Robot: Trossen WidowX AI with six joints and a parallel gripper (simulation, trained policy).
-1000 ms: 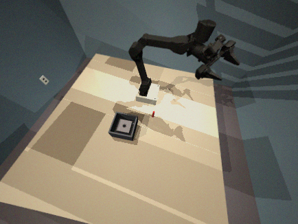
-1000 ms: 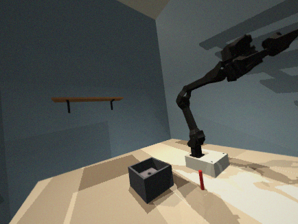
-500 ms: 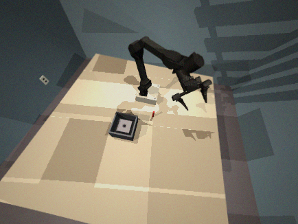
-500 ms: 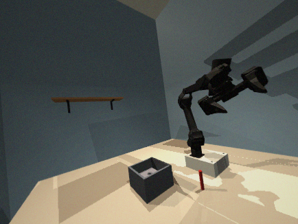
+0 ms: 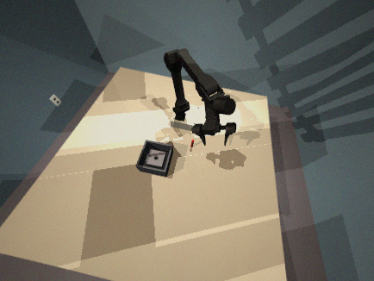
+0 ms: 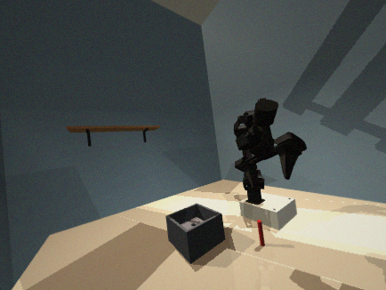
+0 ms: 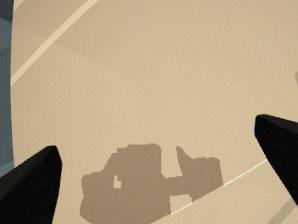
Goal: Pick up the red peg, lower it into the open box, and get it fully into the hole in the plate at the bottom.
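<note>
Right now the red peg is 9 cm behind my gripper tip, 10 cm to the right of it and 20 cm below it. The rest, counted from my gripper tip: dark box (5 cm ahead, 29 cm to the right, 22 cm below); then light grey plate (5 cm ahead, 29 cm to the right, 20 cm below).
</note>
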